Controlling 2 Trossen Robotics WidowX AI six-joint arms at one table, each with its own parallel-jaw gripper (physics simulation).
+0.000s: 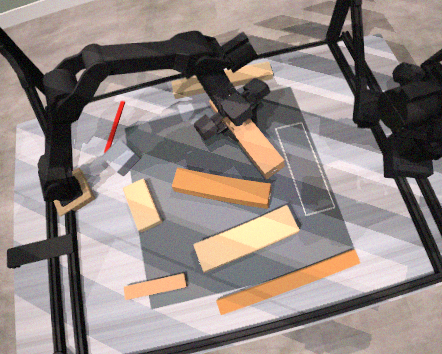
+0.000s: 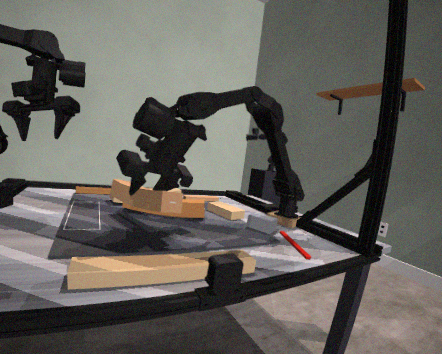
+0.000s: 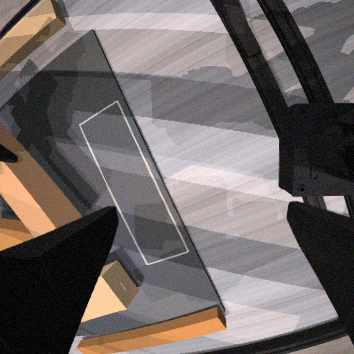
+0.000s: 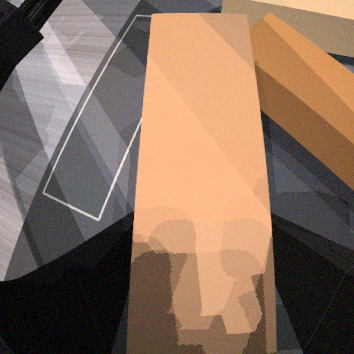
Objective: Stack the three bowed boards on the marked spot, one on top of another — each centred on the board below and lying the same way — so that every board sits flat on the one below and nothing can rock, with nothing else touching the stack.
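Pixels of known places: left gripper, fingertip midpoint: [image 1: 378, 130] [image 2: 39, 139] [image 3: 202, 212]; right gripper, fingertip midpoint: [image 1: 247, 134] [image 2: 140, 195] [image 3: 12, 173] [image 4: 198, 219]; left arm's base, origin of the base link: [image 1: 412, 153] [image 3: 339, 149]; right arm's base, origin of the base link: [image 1: 68, 191] [image 2: 286, 215].
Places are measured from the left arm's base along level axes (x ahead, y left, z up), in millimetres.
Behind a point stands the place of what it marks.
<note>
My right gripper [image 1: 231, 109] [image 2: 160, 182] is shut on a bowed tan board [image 1: 255, 144] @[x 390, y 44, z 38 mm] [image 2: 149, 200] @[x 450, y -67, z 31 mm] [image 4: 200, 140] @[x 394, y 37, z 39 mm] [image 3: 31, 189] @[x 362, y 31, z 36 mm] and holds it low over the dark mat [image 1: 160, 147] @[x 652, y 37, z -52 mm]. The board lies just left of the marked white rectangle [image 1: 320, 211] [image 2: 82, 230] @[x 321, y -96, z -51 mm] [image 3: 113, 194] [image 4: 71, 206], which holds nothing. An orange board [image 1: 221, 187] @[x 460, y 145, z -8 mm] [image 2: 193, 208] @[x 548, y 110, z -19 mm] [image 4: 309, 112] @[x 422, y 118, z -12 mm] lies mid-mat. A bowed pale board [image 1: 223, 82] [image 2: 149, 268] @[x 485, y -233, z -33 mm] lies beyond the mat's far edge. My left gripper [image 2: 59, 126] [image 3: 202, 212] @[x 138, y 24, z 127 mm] is open and empty, high beside the rectangle.
A wide pale board [image 1: 245, 237] @[x 388, y 256, z -9 mm], a short pale board [image 1: 142, 204] @[x 652, y 209, z -24 mm] [image 2: 225, 210] @[x 651, y 165, z -29 mm], a long flat orange strip [image 1: 290, 281] @[x 275, y 338, z -33 mm] [image 3: 151, 330] @[x 249, y 308, z -38 mm] and a short strip [image 1: 154, 286] @[x 582, y 396, z -36 mm] lie about. A red stick [image 1: 114, 126] @[x 808, y -16, z -52 mm] [image 2: 295, 244] @[x 806, y -33, z -51 mm] and a grey block [image 1: 123, 156] @[x 733, y 90, z -16 mm] [image 2: 262, 223] @[x 740, y 53, z -28 mm] lie at the left.
</note>
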